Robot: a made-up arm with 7 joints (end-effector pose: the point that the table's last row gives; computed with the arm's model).
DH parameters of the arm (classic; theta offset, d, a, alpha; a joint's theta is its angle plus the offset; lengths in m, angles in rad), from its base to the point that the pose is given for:
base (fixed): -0.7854 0 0.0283 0
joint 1: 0.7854 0.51 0 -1.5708
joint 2: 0 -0.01 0.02 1.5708
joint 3: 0 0.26 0.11 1.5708
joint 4: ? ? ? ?
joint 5: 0 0.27 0 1.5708
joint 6: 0 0.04 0.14 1.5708
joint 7: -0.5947 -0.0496 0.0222 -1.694
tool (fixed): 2.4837 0.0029 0 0
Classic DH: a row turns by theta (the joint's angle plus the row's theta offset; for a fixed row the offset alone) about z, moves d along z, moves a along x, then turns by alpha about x.
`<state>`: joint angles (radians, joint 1 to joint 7).
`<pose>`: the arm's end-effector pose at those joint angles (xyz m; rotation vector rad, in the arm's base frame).
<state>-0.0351 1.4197 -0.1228 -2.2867 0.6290 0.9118 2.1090</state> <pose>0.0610 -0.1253 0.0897 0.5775 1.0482 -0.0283</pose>
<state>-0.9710 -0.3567 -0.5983 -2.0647 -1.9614 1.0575 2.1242</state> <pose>-0.0454 -0.5036 0.8318 -0.9678 1.1565 0.4987</pose>
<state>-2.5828 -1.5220 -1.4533 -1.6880 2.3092 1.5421 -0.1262</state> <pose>-0.0875 0.5596 0.5689 0.9960 -0.7928 -1.7215</pose>
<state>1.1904 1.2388 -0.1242 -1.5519 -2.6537 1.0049 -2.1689</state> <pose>0.2818 0.4261 0.1340 0.8870 1.7428 -0.2196</pose>
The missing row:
joint 4: 0 0.02 -0.06 -1.5708
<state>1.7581 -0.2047 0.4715 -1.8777 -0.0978 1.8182 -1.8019</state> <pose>-0.2486 0.3637 0.8844 -0.5576 -1.4250 0.5163</pose>
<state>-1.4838 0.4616 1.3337 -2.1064 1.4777 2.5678 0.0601</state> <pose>0.3859 -0.3134 0.5018 -0.3434 -2.7377 0.2479</pose>
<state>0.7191 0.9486 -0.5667 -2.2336 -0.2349 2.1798 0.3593</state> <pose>0.5392 0.0163 0.2517 1.4860 -0.3920 1.8748</pose>
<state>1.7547 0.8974 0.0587 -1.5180 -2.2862 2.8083 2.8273</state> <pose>-0.1920 0.4139 0.3891 -0.8134 1.1630 -1.0880</pose>
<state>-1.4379 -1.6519 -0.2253 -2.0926 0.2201 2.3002 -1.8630</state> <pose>-0.2011 0.2355 0.9625 0.4173 0.8681 2.5259</pose>
